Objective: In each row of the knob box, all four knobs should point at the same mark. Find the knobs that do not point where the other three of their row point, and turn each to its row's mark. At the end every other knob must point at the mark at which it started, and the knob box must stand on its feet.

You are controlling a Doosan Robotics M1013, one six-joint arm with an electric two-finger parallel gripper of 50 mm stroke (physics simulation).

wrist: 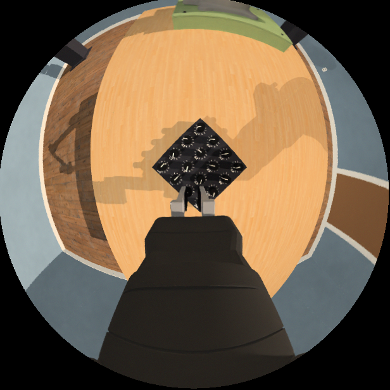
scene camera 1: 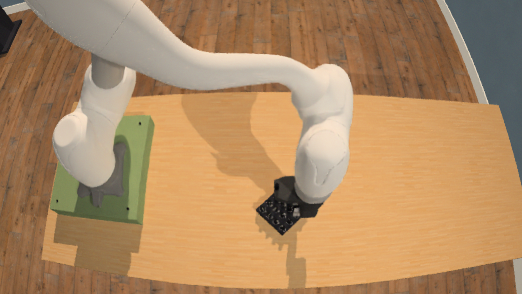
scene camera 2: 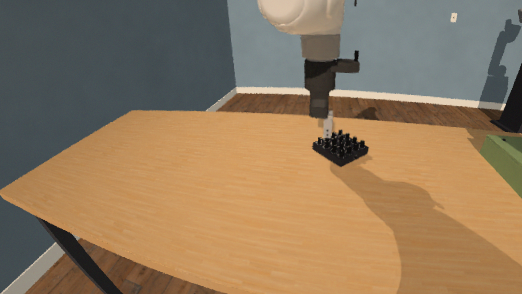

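Where they show: gripper, fingertip midpoint: (scene camera 1: 296, 211) (scene camera 2: 327, 135); arm's base at its link origin: (scene camera 1: 101, 170).
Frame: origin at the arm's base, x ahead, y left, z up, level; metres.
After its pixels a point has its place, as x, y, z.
The black knob box (scene camera 1: 282, 229) {0.562, -0.209, -0.033} (scene camera 2: 341, 159) {0.575, -0.074, -0.043} (wrist: 206, 158) lies flat on the table, turned like a diamond in the wrist view, with its knobs upward. White pointer lines show on the knobs; which marks they point at is too small to tell surely. My gripper (scene camera 1: 296, 212) {0.605, -0.162, -0.024} (scene camera 2: 327, 136) {0.605, -0.162, -0.024} (wrist: 192, 193) is open partway, over the box's near corner in the wrist view. A knob (wrist: 188, 191) shows between the fingertips, closer to the left one, not gripped. Another knob (wrist: 213, 191) shows just right of the right finger. The fingers partly hide the near corner.
The light wooden table (scene camera 1: 415, 190) {1.016, -0.141, -0.065} (scene camera 2: 200, 200) {0.880, 0.074, -0.065} (wrist: 150, 75) carries the box. The green base block (scene camera 1: 137, 190) {0.139, -0.072, -0.004} (scene camera 2: 505, 160) {0.145, -0.062, -0.025} (wrist: 225, 27) with the arm's foot stands at the table's left end in scene camera 1. Arm shadows fall around the box.
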